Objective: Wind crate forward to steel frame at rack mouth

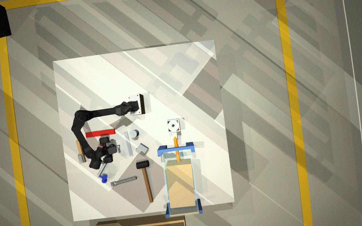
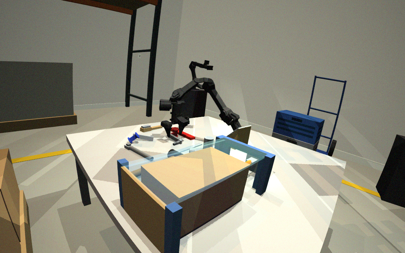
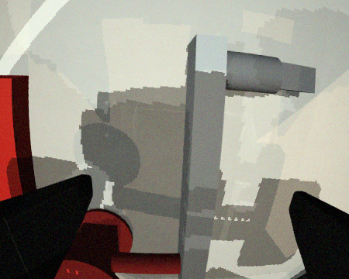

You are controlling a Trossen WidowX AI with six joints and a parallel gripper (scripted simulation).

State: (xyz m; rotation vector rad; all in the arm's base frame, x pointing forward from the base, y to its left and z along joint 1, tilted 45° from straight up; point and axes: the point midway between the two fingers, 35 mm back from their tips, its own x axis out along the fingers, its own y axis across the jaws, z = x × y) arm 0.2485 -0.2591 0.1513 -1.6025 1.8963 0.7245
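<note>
Right now the red-knobbed winch handle is 1 cm to the right of my gripper tip, 1 cm below it and 1 cm behind it. Also, from my gripper tip: flat bar 13 cm to the left, 3 cm below, 1 cm ahead; then red knob 5 cm to the right, 4 cm behind; then red bar 13 cm behind, 6 cm to the right, 2 cm below.
</note>
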